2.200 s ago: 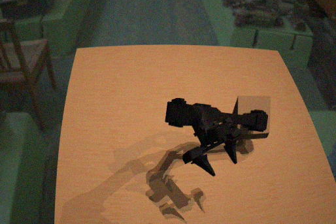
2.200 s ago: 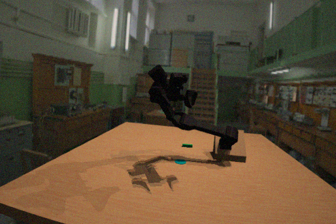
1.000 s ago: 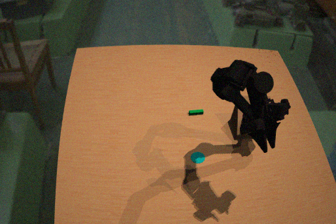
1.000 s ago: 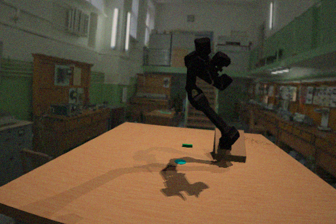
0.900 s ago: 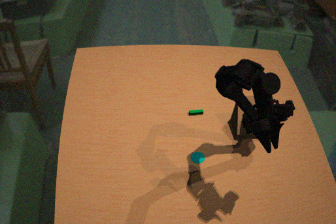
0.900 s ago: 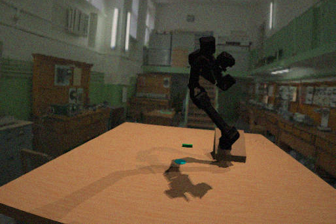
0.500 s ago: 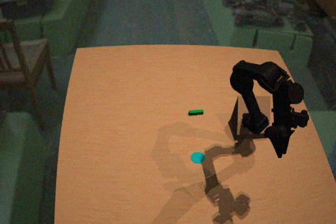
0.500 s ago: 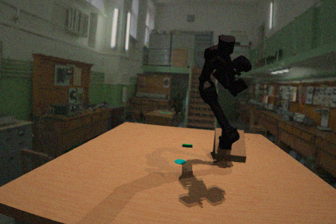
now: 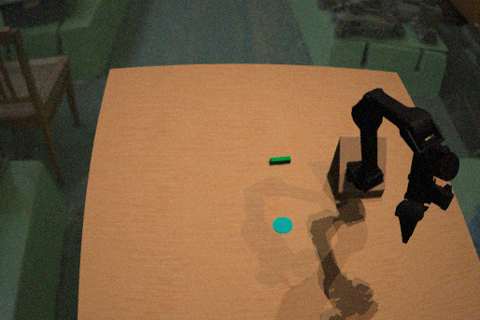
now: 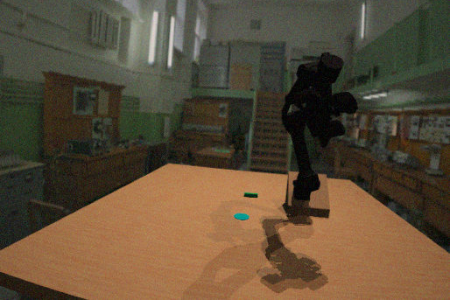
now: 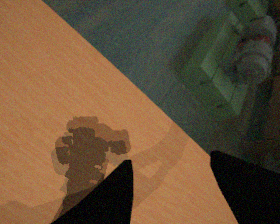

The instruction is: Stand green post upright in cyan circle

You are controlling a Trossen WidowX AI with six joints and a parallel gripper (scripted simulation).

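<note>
The green post lies 54 cm to the right of my gripper tip, 33 cm below it and 16 cm ahead of it. Round my gripper tip: cyan circle 34 cm below, 30 cm to the right, 19 cm ahead.
</note>
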